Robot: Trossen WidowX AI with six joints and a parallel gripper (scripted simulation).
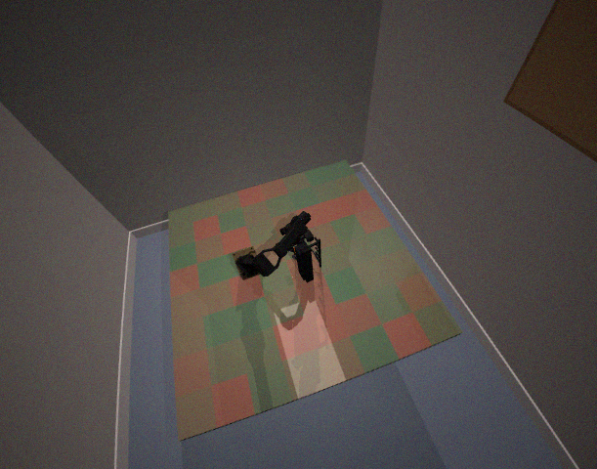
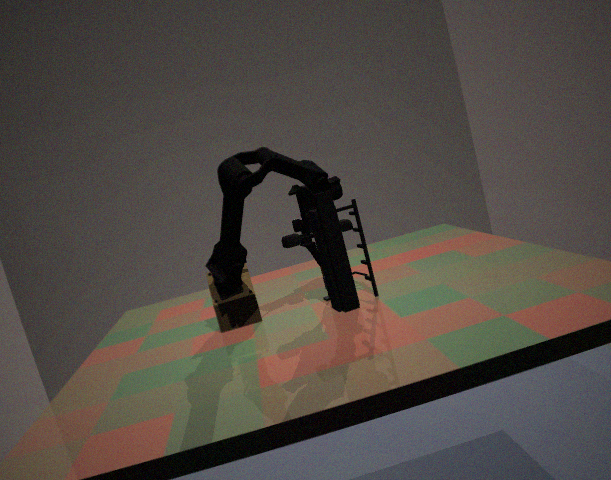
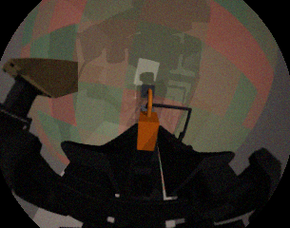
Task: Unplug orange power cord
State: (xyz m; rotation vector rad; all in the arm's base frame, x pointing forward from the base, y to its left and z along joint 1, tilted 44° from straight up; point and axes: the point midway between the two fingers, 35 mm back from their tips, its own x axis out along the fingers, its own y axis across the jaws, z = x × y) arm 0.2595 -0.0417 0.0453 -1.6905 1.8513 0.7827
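Right now my gripper tip is 30 mm to the left of the orange plug.
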